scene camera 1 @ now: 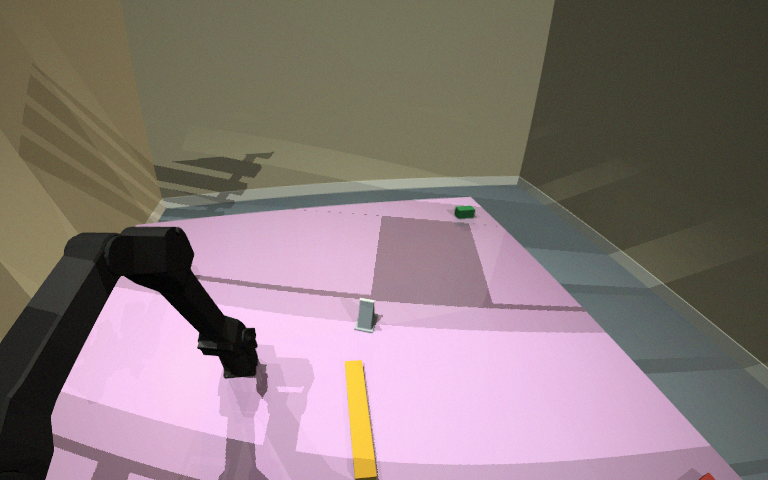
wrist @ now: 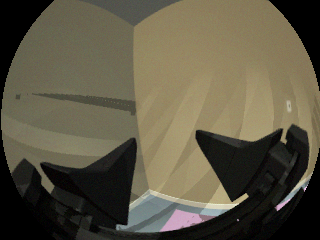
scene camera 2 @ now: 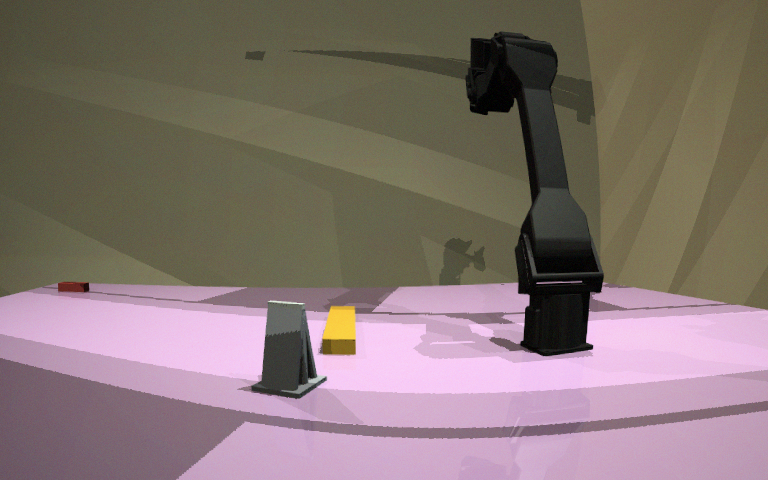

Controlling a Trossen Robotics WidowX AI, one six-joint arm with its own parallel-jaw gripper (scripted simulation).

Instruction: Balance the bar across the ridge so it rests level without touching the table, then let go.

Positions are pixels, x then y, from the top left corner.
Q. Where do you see a yellow bar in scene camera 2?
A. At 339,337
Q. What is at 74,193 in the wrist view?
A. My gripper.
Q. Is my gripper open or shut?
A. Open.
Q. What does my gripper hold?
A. Nothing.
